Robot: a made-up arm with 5 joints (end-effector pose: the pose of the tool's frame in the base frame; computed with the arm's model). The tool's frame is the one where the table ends. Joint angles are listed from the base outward.
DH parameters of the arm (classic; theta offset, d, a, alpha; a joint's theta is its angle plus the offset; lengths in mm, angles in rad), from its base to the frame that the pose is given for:
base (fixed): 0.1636 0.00 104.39 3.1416
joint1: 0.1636 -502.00 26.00 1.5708
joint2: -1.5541 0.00 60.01 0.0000
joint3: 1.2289 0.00 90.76 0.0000
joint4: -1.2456 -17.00 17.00 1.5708
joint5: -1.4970 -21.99 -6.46 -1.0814
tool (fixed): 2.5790 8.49 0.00 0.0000
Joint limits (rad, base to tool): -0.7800..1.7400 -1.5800..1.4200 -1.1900..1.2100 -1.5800..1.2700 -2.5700..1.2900
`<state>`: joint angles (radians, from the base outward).
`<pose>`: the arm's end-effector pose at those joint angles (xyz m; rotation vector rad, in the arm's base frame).
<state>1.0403 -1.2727 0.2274 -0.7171 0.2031</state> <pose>0.0760 0.0458 0.6229 -2.0544 -0.9249 -0.2222</pose>
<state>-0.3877 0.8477 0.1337 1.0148 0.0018</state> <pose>0.2530 0.0675 0.4593 0.4695 1.5593 1.1809</pose>
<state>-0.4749 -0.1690 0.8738 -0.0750 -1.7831</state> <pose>0.2292 0.0534 0.5352 1.3725 -0.2707 0.3209</pose>
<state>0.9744 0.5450 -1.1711 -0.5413 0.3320</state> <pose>0.1514 -0.0687 0.6516 -1.5999 -0.5338 -0.1261</pose>
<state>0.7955 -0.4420 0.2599 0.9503 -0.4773</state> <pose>0.1713 -0.0727 0.6073 0.4178 -0.0861 -0.0286</pose>
